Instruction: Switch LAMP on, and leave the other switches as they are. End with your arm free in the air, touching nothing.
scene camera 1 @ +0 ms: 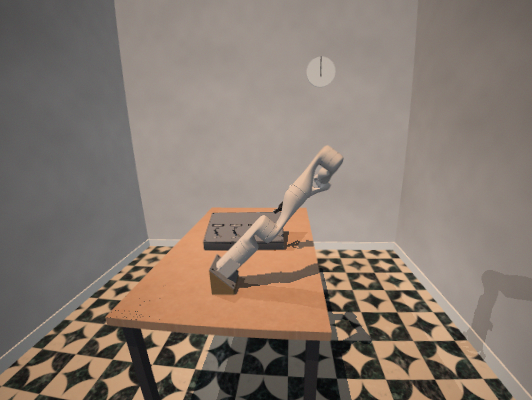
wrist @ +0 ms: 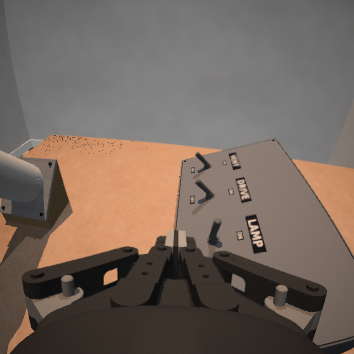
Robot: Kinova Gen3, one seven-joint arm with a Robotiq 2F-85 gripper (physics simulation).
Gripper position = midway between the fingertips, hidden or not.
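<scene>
My gripper (wrist: 175, 241), visible. Grey switch panel (wrist: 269, 213), visible.
</scene>
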